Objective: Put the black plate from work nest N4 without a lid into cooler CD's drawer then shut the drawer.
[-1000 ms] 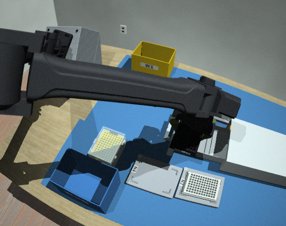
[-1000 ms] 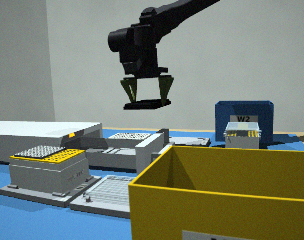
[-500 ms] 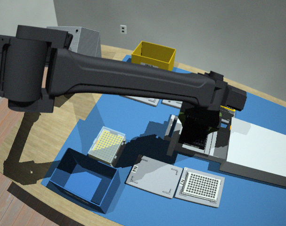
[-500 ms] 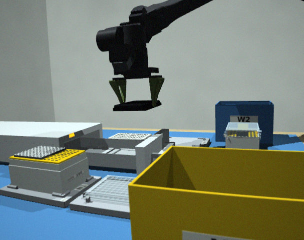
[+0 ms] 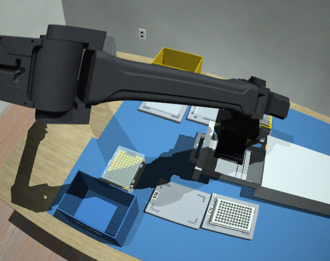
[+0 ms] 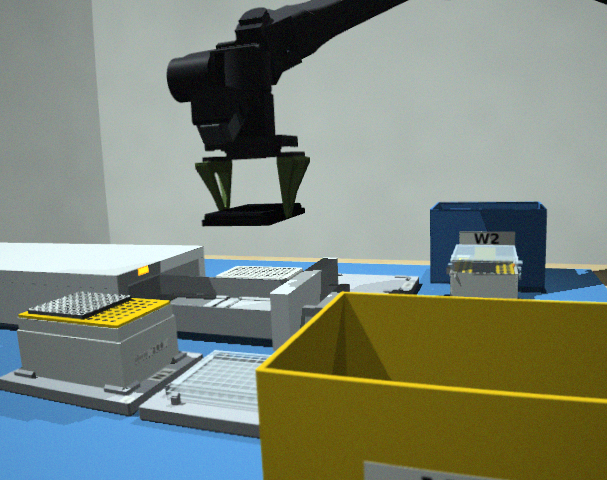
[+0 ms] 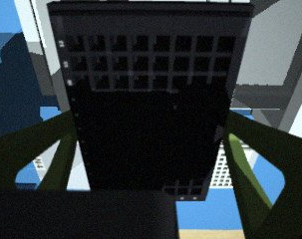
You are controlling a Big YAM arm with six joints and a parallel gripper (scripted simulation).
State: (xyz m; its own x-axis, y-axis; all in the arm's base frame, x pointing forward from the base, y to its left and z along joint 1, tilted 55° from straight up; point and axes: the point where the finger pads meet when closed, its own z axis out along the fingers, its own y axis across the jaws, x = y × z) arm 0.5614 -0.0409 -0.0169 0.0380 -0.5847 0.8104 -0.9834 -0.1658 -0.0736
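Right now the cooler drawer is 120 mm below my hand, 40 mm ahead of it and 20 mm to the left of it. The rest, counted from my hand: white plate (170 mm to the right, 120 mm below, 80 mm ahead); then cooler CD (190 mm ahead, 110 mm below, 20 mm to the left); then black plate (right at my hand).
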